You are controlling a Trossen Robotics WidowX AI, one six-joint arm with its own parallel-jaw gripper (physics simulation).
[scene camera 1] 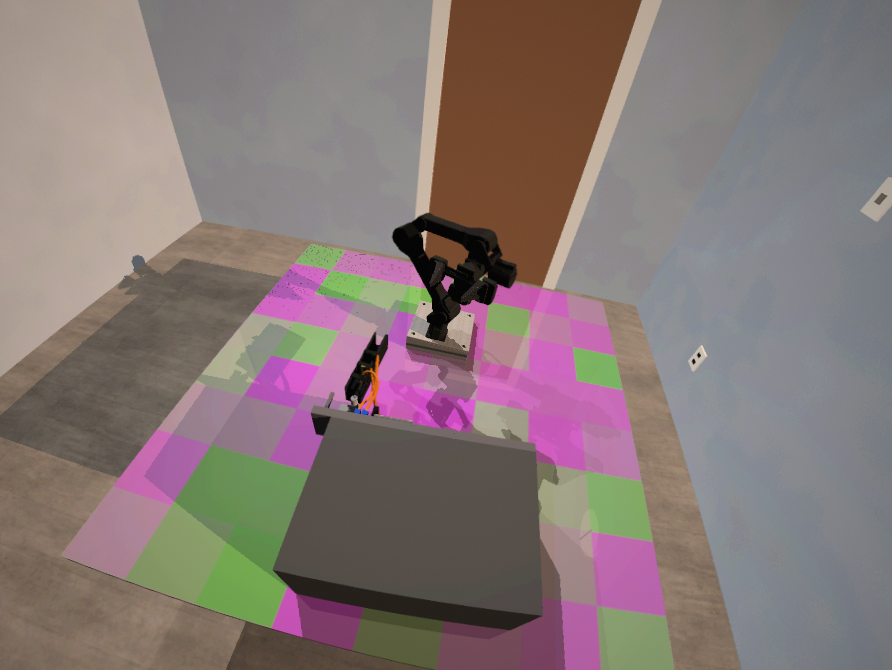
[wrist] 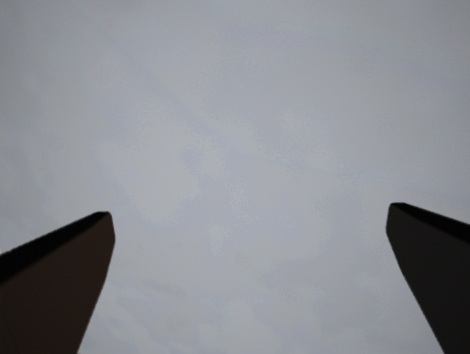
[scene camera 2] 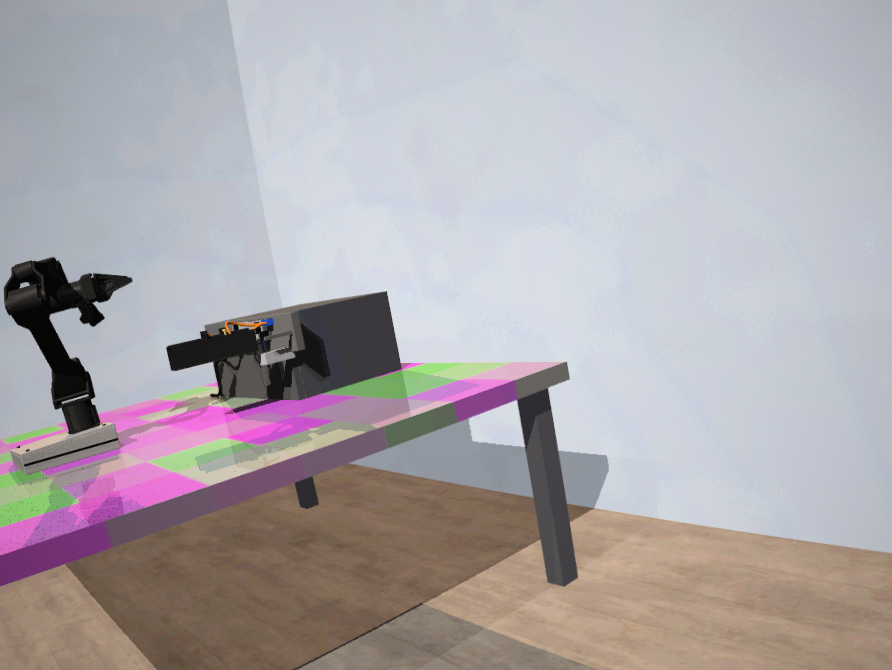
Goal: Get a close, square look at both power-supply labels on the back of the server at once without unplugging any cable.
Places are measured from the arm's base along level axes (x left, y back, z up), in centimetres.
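Pixels of known places: gripper, fingertip midpoint: [scene camera 1: 444, 293] [wrist: 251, 222] [scene camera 2: 130, 278]; arm's base at its link origin: [scene camera 1: 436, 333] [scene camera 2: 84, 429].
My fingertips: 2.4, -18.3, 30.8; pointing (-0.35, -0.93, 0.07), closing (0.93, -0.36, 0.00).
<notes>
Ahead of a thing's pixels: the offset from my fingertips to its top centre, as dx, dy, dz. "spot": to the spot under its first point.
The server, a large dark grey box [scene camera 1: 425, 519] [scene camera 2: 351, 346], lies on the table with its back towards the arm. Orange cables @[spot: -12.3, -15.7, -19.3] [scene camera 1: 374, 382] [scene camera 2: 241, 323] with blue plugs @[spot: -11.3, -27.2, -15.7] [scene camera 1: 361, 412] [scene camera 2: 268, 322] run from its back to a black cable-management arm [scene camera 1: 366, 369] [scene camera 2: 209, 351] that sticks out at one side. The power-supply labels cannot be made out in the scene views, and the server does not show in the wrist view. My gripper [scene camera 2: 129, 279] [wrist: 251, 222] is open and empty. It is raised above the table, apart from the server, with pale wall between its fingers in the wrist view.
The robot's base plate [scene camera 1: 420, 324] [scene camera 2: 100, 441] sits on the pink and green checkered table [scene camera 1: 612, 569] [scene camera 2: 425, 425]. The cable-management arm juts out between the server's back and the base area. A brown door [scene camera 1: 533, 108] stands behind the arm, and blue-grey walls surround the table.
</notes>
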